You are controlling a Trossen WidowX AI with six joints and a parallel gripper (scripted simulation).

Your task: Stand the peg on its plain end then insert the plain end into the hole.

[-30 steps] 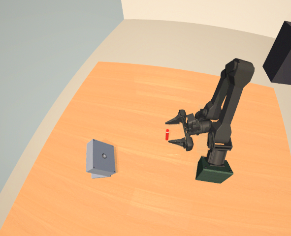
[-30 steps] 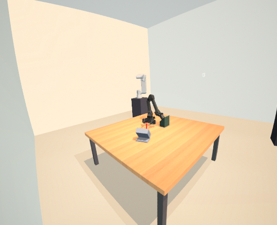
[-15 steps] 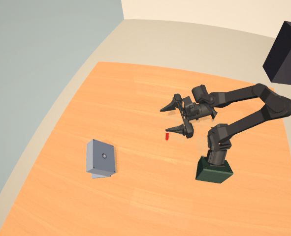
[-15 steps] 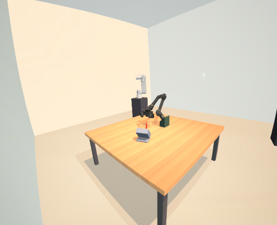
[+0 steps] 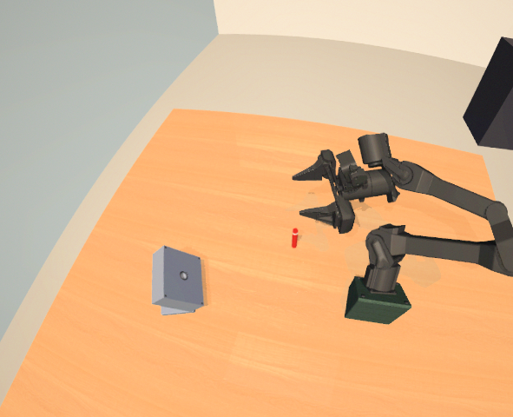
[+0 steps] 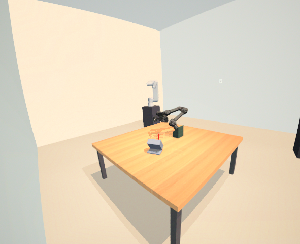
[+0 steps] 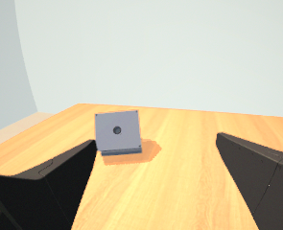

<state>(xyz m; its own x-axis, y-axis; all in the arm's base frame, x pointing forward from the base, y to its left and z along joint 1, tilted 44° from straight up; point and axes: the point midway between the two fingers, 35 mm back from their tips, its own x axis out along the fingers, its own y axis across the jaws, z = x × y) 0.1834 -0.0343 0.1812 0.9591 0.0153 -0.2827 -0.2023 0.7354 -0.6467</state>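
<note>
My gripper tip is 17 cm above the red peg and 1 cm past it. The rest, counted from my gripper tip: grey sloped panel (26 cm ahead, 15 cm to the left, 15 cm below).
</note>
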